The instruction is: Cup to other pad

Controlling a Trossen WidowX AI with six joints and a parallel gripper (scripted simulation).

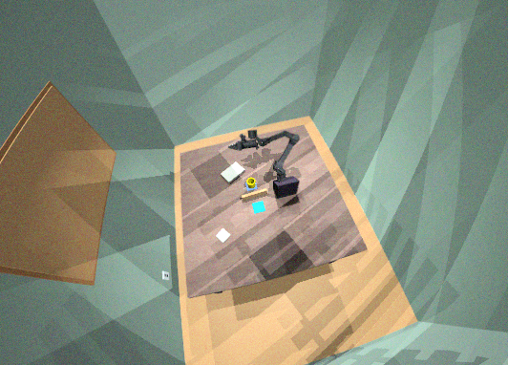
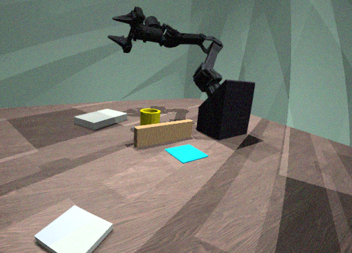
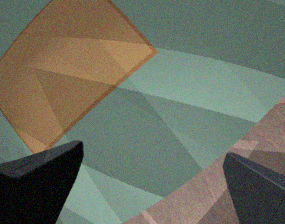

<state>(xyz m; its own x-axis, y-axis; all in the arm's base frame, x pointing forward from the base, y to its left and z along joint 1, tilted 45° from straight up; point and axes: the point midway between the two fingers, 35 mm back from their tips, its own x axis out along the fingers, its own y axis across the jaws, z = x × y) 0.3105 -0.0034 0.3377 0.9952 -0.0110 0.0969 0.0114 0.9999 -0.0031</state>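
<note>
My gripper tip is 120 mm past the yellow cup, 150 mm to the right of it and 330 mm above it. Also, from my gripper tip: blue pad (110 mm behind, 150 mm to the left, 370 mm below); wooden bar (120 mm behind, 260 mm to the left, 340 mm below); white block (20 mm ahead, 10 mm to the right, 350 mm below).
</note>
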